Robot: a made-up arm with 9 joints.
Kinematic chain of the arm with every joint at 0, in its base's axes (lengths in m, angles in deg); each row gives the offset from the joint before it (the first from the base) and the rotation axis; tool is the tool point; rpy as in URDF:
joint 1: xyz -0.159 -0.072 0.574 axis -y
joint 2: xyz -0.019 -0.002 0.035 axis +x
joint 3: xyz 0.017 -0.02 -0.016 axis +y
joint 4: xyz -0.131 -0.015 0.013 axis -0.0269 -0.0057 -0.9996
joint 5: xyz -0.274 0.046 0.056 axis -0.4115 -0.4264 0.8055
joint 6: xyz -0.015 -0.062 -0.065 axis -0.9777 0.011 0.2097
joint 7: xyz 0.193 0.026 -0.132 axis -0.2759 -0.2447 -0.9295
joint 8: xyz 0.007 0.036 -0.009 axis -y
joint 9: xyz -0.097 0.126 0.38 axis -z
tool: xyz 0.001 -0.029 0.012 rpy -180 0 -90
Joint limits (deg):
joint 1: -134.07..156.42
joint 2: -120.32..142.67
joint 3: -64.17..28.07
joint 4: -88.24..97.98
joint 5: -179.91..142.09
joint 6: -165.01..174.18
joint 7: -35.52..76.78
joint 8: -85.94..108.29
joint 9: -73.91..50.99
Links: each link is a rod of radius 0.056 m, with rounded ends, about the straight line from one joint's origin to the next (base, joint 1, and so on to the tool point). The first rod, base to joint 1, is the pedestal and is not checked.
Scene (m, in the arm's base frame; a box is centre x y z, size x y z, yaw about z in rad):
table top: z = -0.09
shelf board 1: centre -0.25 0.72 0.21 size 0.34 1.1 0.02 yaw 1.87
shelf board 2: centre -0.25 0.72 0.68 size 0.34 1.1 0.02 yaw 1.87
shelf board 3: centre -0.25 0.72 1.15 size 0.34 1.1 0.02 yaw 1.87
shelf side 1: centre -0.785 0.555 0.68 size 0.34 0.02 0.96 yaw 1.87
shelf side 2: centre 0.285 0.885 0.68 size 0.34 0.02 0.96 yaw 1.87
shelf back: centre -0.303 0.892 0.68 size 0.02 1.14 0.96 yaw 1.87
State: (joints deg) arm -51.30 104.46 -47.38 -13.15 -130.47 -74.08 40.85 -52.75 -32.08
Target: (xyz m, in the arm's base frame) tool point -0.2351 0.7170 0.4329
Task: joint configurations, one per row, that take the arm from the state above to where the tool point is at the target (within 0.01 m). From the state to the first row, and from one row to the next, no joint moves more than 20 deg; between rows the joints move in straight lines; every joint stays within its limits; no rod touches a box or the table.
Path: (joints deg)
1: -51.66 110.83 -43.71 0.59 -112.16 -65.50 36.57 -53.53 -37.73
2: -52.02 117.20 -40.04 14.33 -93.85 -56.92 32.28 -54.30 -43.37
3: -52.38 123.56 -36.37 28.06 -75.55 -48.35 28.00 -55.08 -49.02
4: -52.74 129.93 -32.69 41.80 -57.24 -39.77 23.71 -55.85 -54.67
5: -53.10 136.30 -29.02 55.54 -38.93 -31.19 19.43 -56.63 -60.31
6: -53.45 142.67 -25.35 69.28 -20.62 -22.61 15.14 -57.40 -65.96
7: -50.50 141.59 -31.48 51.35 -30.59 -25.54 13.98 -58.54 -59.71
8: -47.55 140.51 -37.61 33.42 -40.56 -28.46 12.83 -59.68 -53.45
9: -44.59 139.43 -43.74 15.49 -50.53 -31.38 11.67 -60.81 -47.20
10: -41.64 138.35 -49.87 -2.44 -60.50 -34.31 10.52 -61.95 -40.95
11: -38.68 137.27 -56.00 -20.38 -70.47 -37.23 9.36 -63.09 -34.70
12: -41.95 122.04 -60.08 -20.94 -88.03 -51.55 20.26 -63.77 -34.04
13: -45.22 106.81 -64.17 -21.50 -105.58 -65.87 31.16 -64.46 -33.38

